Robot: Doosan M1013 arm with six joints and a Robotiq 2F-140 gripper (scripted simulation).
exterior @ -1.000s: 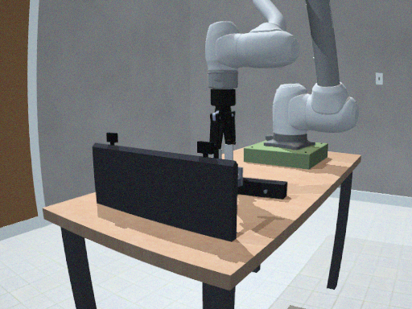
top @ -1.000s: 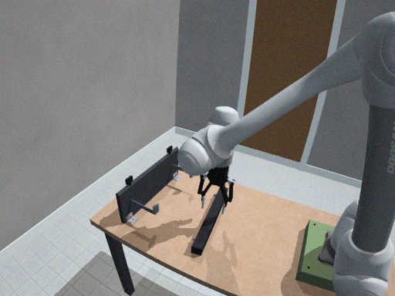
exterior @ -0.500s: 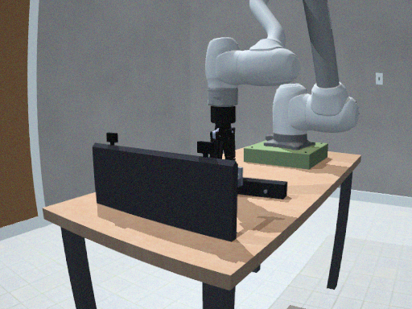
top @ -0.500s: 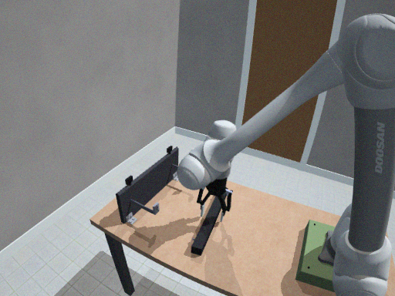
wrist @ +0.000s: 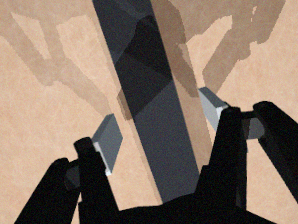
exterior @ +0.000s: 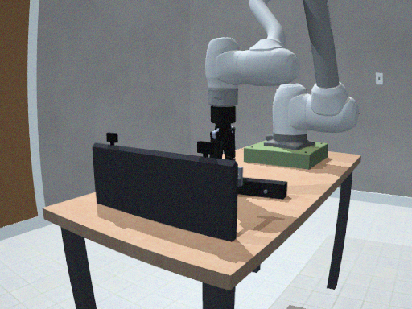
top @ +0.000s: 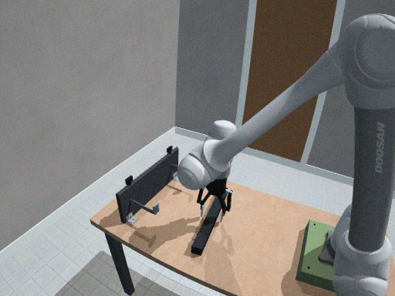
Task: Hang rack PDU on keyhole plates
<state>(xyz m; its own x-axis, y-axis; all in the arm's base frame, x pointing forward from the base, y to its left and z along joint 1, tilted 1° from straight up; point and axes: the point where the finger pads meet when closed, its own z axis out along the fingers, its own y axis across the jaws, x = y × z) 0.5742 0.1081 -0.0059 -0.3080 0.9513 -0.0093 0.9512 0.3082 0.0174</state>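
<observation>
My hand is 2 cm short of the rack PDU, 1 cm to the right of it and 2 cm above it. Also, from my hand: dark upright panel: 31 cm ahead, 6 cm to the left, 4 cm above.
</observation>
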